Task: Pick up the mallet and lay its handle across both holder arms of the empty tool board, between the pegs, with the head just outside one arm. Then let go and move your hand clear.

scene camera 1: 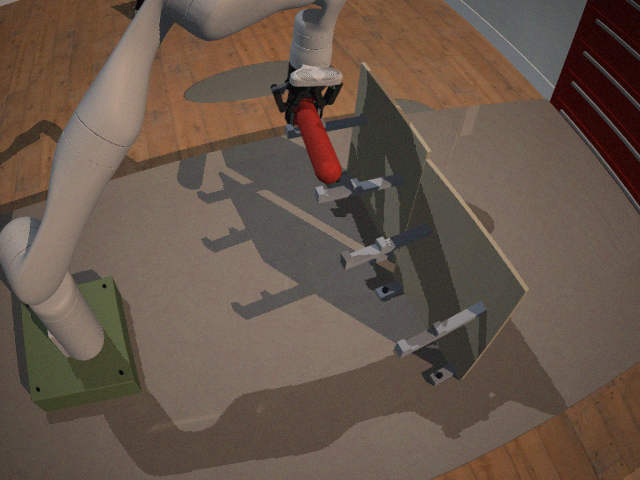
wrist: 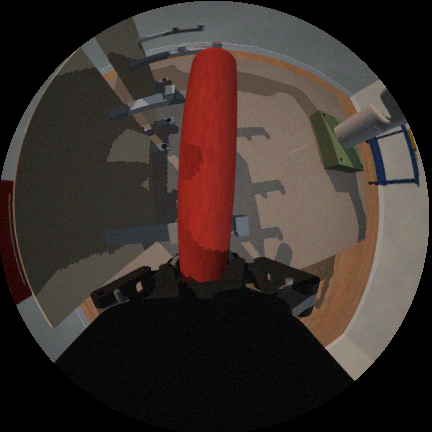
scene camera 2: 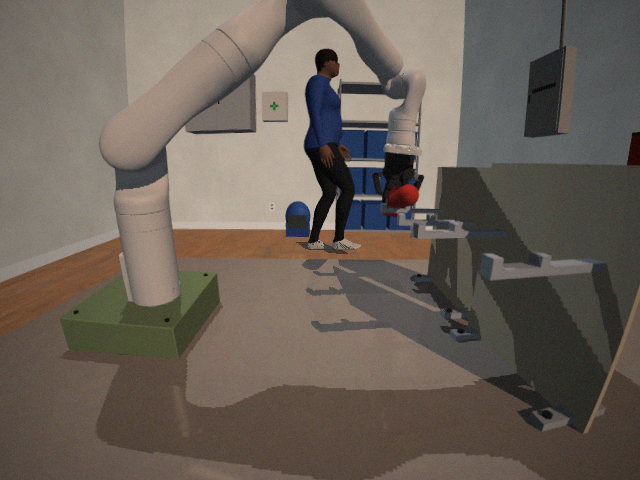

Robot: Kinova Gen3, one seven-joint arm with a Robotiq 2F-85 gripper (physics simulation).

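Places are measured from the arm's base along level axes (x ahead, y left, z up), in centimetres.
Where they show: arm's base, origin of the base link: [scene camera 1: 82, 337] [wrist: 341, 137] [scene camera 2: 157, 294].
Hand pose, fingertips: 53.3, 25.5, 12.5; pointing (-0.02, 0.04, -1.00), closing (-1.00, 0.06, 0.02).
Things, the pixels of their centre, and the offset from my fingertips, as dx, dy, dz.
- red mallet, body centre: [wrist: 206, 179] [scene camera 1: 312, 131] [scene camera 2: 399, 198] -1.3, -7.9, +4.4
- far tool board, body centre: [wrist: 149, 168] [scene camera 1: 355, 168] [scene camera 2: 432, 234] +6.0, -12.4, -3.5
- empty tool board, body centre: [scene camera 1: 423, 294] [scene camera 2: 507, 279] [wrist: 160, 58] +4.8, -41.6, -3.1
The red mallet [scene camera 1: 317, 142] [scene camera 2: 405, 195] [wrist: 209, 150] has its handle above the two arms of the far tool board [scene camera 1: 382, 118] [wrist: 60, 175]; whether it touches them is unclear. My gripper [scene camera 1: 305, 105] [scene camera 2: 397, 195] [wrist: 203, 259] is shut on the mallet at its head end, at the far side of that board. The fingers partly hide the head. The empty tool board [scene camera 1: 475, 248] [scene camera 2: 568, 206] stands nearer scene camera 1, with two pegged holder arms [scene camera 1: 364, 255] [scene camera 1: 439, 335]. The near one of these arms [scene camera 2: 558, 268] also shows in scene camera 2.
The two boards stand upright next to each other. The arm's green base block [scene camera 1: 82, 361] [scene camera 2: 129, 330] [wrist: 330, 145] is across the table from them. A red drawer cabinet [scene camera 1: 604, 67] stands beyond the table. A person [scene camera 2: 325, 118] stands behind the table, near a shelf unit.
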